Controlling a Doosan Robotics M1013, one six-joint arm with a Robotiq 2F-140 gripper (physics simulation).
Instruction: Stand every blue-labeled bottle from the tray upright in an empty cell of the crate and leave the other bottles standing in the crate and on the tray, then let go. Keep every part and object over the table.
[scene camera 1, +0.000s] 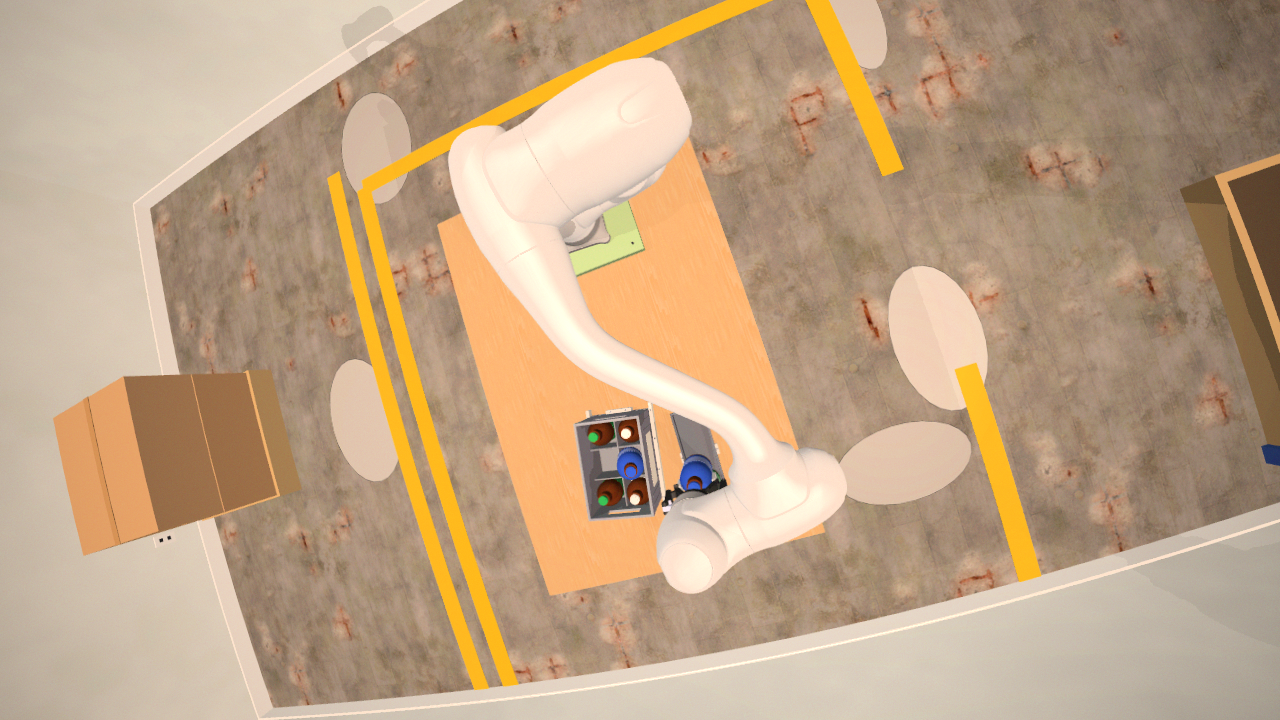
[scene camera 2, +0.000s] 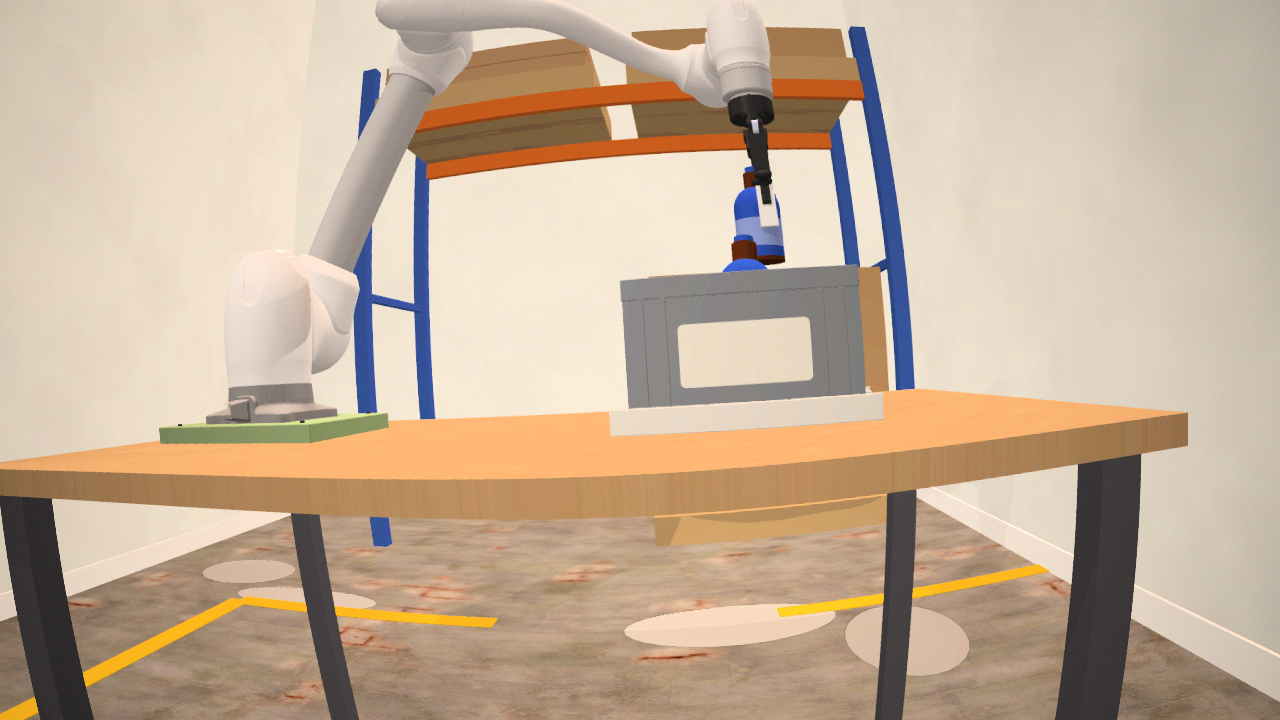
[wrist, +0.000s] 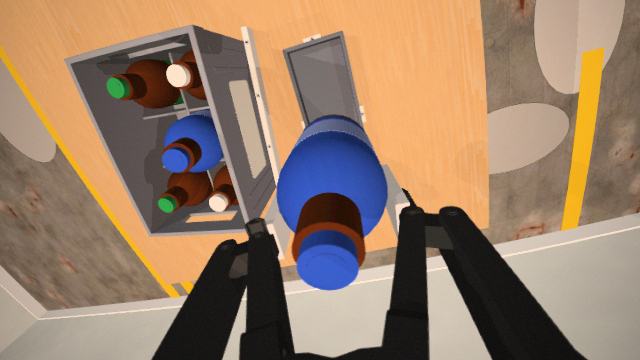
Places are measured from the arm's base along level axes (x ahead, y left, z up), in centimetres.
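Pixels of known places: gripper, fingertip midpoint: (scene camera 2: 769, 231); arm's base at its link origin: (scene camera 1: 578, 223) (scene camera 2: 272, 420).
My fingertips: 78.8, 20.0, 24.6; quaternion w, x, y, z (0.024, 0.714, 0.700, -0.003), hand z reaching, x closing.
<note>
Ahead of a thing's pixels: the offset from my fingertips to its middle, as dx, dy, dz. "spot": to the spot under its first point. Level surfaces: height alone.
My gripper (scene camera 1: 695, 494) (scene camera 2: 768, 211) (wrist: 335, 187) is shut on a blue-labeled bottle {-1.7, +0.1, +3.0} (scene camera 1: 696, 471) (scene camera 2: 757, 232) (wrist: 332, 170), held roughly upright above the crate's rim height, beside the crate on the tray side. The grey crate {-4.6, -22.9, -18.5} (scene camera 1: 657, 474) (scene camera 2: 653, 358) (wrist: 225, 65) holds another blue-labeled bottle {-4.7, -18.1, -10.9} (scene camera 1: 630, 462) (scene camera 2: 744, 251) (wrist: 195, 142) in its middle row, on the tray side. The middle cell beside it looks empty. Green-capped and white-capped brown bottles stand in the end rows. The grey tray {spot: -5.4, -1.3, -26.7} (scene camera 1: 694, 438) (wrist: 325, 85) is partly hidden by the held bottle; its near end cannot be seen.
The crate's high wall and a white strip (scene camera 2: 742, 417) (wrist: 258, 95) beside it lie between the crate's cells and the tray. The green base plate (scene camera 1: 617, 255) (scene camera 2: 277, 431) carries the arm on the wooden table {dz -27.2} (scene camera 1: 528, 376) (scene camera 2: 501, 456). A shelf rack (scene camera 2: 881, 179) stands behind.
</note>
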